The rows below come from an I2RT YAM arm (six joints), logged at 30 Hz.
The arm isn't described. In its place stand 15 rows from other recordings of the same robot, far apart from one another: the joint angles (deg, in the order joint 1, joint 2, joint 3, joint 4, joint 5, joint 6), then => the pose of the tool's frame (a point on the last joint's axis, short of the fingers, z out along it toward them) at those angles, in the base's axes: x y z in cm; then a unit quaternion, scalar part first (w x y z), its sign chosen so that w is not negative.
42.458, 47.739, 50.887, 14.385, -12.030, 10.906 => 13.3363, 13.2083, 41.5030, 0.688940, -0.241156, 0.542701, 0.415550
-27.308, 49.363, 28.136, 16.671, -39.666, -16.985 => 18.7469, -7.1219, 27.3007, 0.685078, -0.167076, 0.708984, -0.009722
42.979, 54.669, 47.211, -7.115, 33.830, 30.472 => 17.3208, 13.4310, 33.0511, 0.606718, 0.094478, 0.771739, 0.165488
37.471, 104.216, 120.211, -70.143, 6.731, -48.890 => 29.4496, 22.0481, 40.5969, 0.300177, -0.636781, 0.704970, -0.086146
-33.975, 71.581, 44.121, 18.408, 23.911, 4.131 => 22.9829, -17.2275, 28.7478, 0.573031, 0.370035, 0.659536, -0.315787
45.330, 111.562, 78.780, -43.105, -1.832, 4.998 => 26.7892, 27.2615, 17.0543, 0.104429, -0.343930, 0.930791, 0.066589
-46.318, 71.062, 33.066, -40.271, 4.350, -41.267 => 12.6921, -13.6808, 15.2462, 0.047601, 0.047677, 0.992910, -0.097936
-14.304, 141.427, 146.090, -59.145, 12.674, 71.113 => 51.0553, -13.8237, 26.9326, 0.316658, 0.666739, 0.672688, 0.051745
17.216, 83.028, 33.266, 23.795, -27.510, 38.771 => 26.9211, 10.0632, 18.1056, 0.360082, 0.030172, 0.832624, 0.419724
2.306, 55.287, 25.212, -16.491, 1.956, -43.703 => 18.6979, 0.6314, 18.0086, 0.340484, -0.357199, 0.857485, -0.145599
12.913, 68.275, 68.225, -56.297, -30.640, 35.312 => 21.5560, 6.8036, 33.1441, 0.151511, 0.104278, 0.920447, 0.344888
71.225, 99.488, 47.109, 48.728, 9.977, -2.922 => 12.4744, 34.7795, 20.9515, 0.599688, -0.390499, 0.615523, 0.330177
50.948, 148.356, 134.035, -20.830, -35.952, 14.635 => 34.9841, 46.4393, 19.0344, 0.219926, -0.398158, 0.757958, 0.467549
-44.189, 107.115, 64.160, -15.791, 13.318, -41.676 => 26.2644, -26.6748, 14.9900, 0.119828, 0.052204, 0.955624, -0.264005
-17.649, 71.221, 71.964, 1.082, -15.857, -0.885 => 27.6825, -7.7867, 43.0067, 0.717582, 0.002433, 0.696187, -0.019844
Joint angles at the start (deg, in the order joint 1, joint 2, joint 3, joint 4, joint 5, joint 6): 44.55, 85.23, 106.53, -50.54, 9.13, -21.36
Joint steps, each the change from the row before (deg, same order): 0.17, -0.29, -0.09, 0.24, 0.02, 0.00; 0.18, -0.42, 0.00, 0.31, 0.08, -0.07; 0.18, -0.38, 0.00, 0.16, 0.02, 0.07; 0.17, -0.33, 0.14, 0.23, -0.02, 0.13; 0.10, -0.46, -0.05, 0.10, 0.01, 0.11; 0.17, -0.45, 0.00, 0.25, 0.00, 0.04; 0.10, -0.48, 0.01, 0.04, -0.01, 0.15; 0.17, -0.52, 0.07, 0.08, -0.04, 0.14; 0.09, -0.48, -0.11, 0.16, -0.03, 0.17
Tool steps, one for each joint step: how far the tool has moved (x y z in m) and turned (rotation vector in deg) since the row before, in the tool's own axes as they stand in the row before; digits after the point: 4 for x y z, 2 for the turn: -0.0006, 0.0003, -0.0020, 0.04, -0.46, -0.01; -0.0012, -0.0001, -0.0034, 0.19, -0.71, -0.04; -0.0009, 0.0001, -0.0031, 0.07, -0.56, 0.07; -0.0014, -0.0002, -0.0032, 0.10, -0.72, 0.17; -0.0006, -0.0003, -0.0034, 0.11, -0.50, 0.15; -0.0011, -0.0001, -0.0036, 0.11, -0.71, 0.08; -0.0007, -0.0004, -0.0038, 0.10, -0.53, 0.19; -0.0011, -0.0003, -0.0044, 0.06, -0.70, 0.18; -0.0005, -0.0003, -0.0033, 0.08, -0.53, 0.22
